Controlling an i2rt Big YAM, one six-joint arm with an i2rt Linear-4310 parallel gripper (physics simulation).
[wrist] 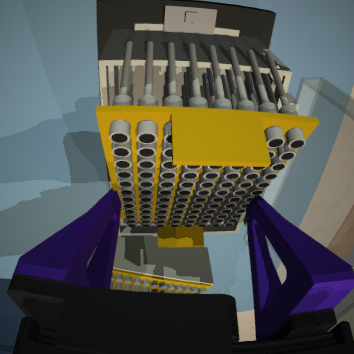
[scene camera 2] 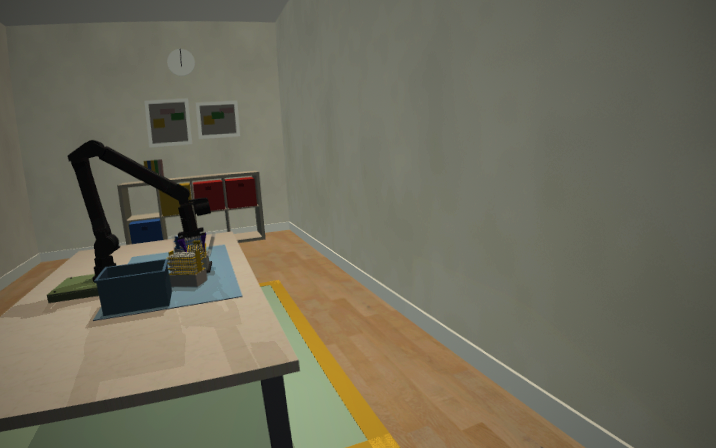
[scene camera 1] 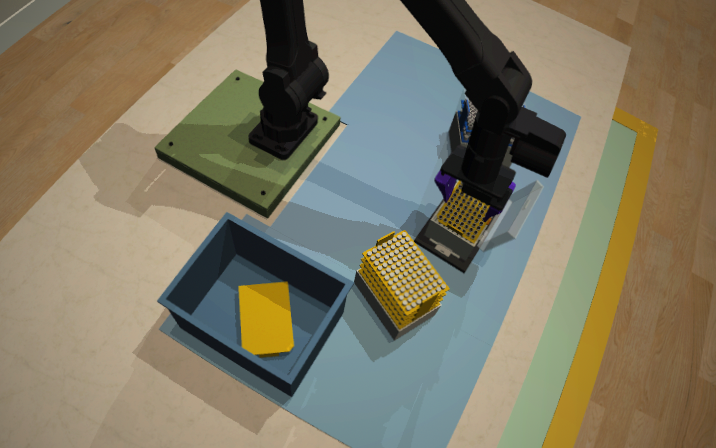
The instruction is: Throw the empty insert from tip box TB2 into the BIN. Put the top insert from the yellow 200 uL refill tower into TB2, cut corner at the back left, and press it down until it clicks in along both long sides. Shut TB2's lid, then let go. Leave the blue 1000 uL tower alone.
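My gripper (scene camera 1: 468, 203) (wrist: 184, 197) is shut on a yellow insert full of tips (scene camera 1: 462, 215) (wrist: 220, 140), its purple fingers on the two long sides. The insert is over TB2 (scene camera 1: 454, 236) (wrist: 115, 15). In the wrist view its near-top edge stands above the box rim and its tips reach down into the box. Its cut corner cannot be made out. TB2's clear lid (scene camera 1: 522, 211) (wrist: 311, 95) stands open on the right. The yellow refill tower (scene camera 1: 403, 272) (scene camera 2: 182, 264) stands beside TB2. An empty yellow insert (scene camera 1: 266, 319) lies in the BIN (scene camera 1: 237, 355) (scene camera 2: 134, 290).
The blue tower (scene camera 1: 466, 122) is partly hidden behind my arm. In the wrist view, a grey panel (wrist: 175, 262) and a row of tips in yellow (wrist: 160, 286) show behind TB2, near my gripper body. The green base plate (scene camera 1: 211, 153) carries the arm.
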